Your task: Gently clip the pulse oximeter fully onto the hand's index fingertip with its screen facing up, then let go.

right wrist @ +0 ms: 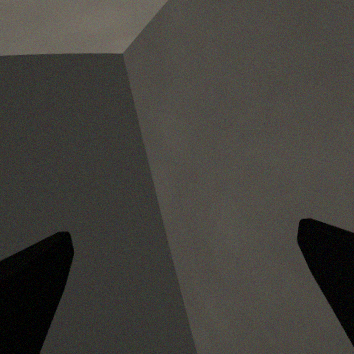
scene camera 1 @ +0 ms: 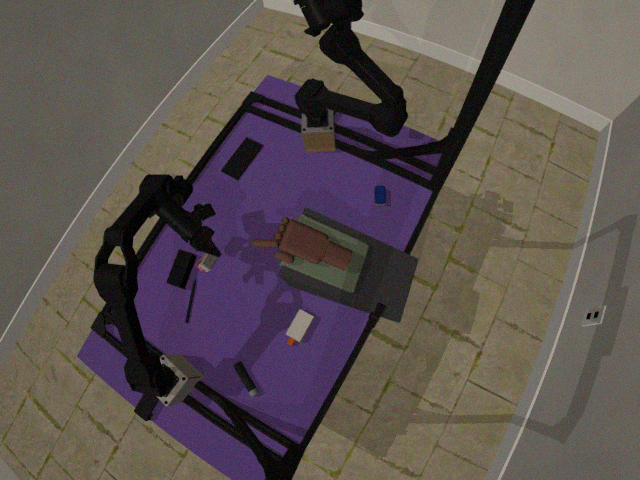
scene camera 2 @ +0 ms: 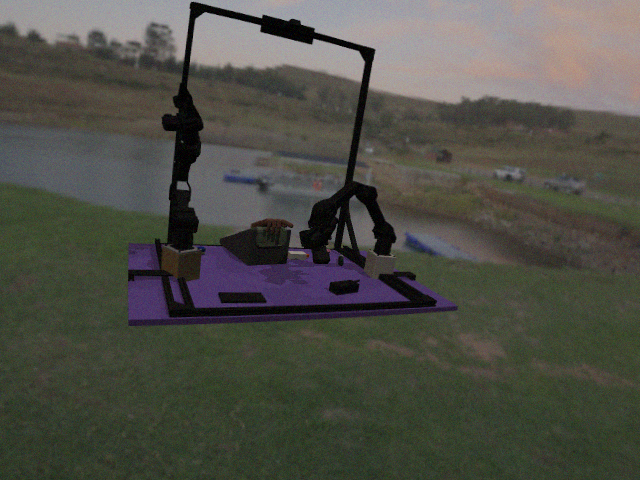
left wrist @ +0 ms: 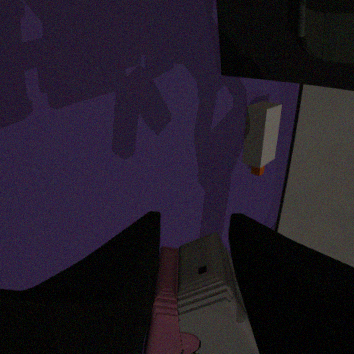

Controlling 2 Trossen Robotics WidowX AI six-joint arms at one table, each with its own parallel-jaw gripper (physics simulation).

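Seen in the pictures: left gripper, fingertip midpoint: (scene camera 1: 219, 254) (scene camera 2: 313, 250) (left wrist: 194, 223); right gripper, fingertip midpoint: (right wrist: 186, 236) (scene camera 2: 184, 90); left arm's base at its link origin: (scene camera 1: 164, 380) (scene camera 2: 382, 253); right arm's base at its link origin: (scene camera 1: 317, 118) (scene camera 2: 182, 247).
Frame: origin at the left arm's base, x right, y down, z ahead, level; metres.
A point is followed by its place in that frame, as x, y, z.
The brown hand (scene camera 1: 305, 240) {0.100, -0.084, 0.512} (scene camera 2: 270, 223) {0.019, -0.088, 0.520} lies on a sloped support, its index finger (scene camera 1: 264, 242) pointing left in scene camera 1. The pulse oximeter (scene camera 1: 207, 262) {-0.085, -0.051, 0.323} (left wrist: 204, 295) {-0.109, -0.038, 0.352}, pale grey and pink, is between the fingers of my left gripper (scene camera 1: 215, 254) {-0.089, -0.016, 0.357} (left wrist: 194, 223) {-0.089, -0.016, 0.357}, which is shut on it. It is to the left of the index fingertip and apart from it in scene camera 1. In the left wrist view the pink half is on the left and the grey half on the right. My right gripper (right wrist: 186, 236) {-0.201, -0.543, 0.901} is open and empty, facing walls, far from the hand.
A white box with an orange end (scene camera 1: 300, 325) {0.188, 0.077, 0.340} (left wrist: 262, 135) {0.163, 0.079, 0.341}, a black cylinder (scene camera 1: 245, 378) {0.154, 0.080, 0.130}, a thin dark stick (scene camera 1: 191, 300) {-0.124, 0.098, 0.196}, two black blocks (scene camera 1: 242, 158) {-0.307, 0.097, 0.654} (scene camera 1: 181, 268) {-0.204, 0.071, 0.252} and a blue object (scene camera 1: 379, 194) {0.148, 0.073, 0.785} lie on the purple table. The dark wedge (scene camera 1: 388, 279) {0.311, 0.054, 0.579} (scene camera 2: 242, 246) {0.102, 0.041, 0.610} carries the green hand rest (scene camera 1: 360, 258) {0.222, 0.004, 0.572}.
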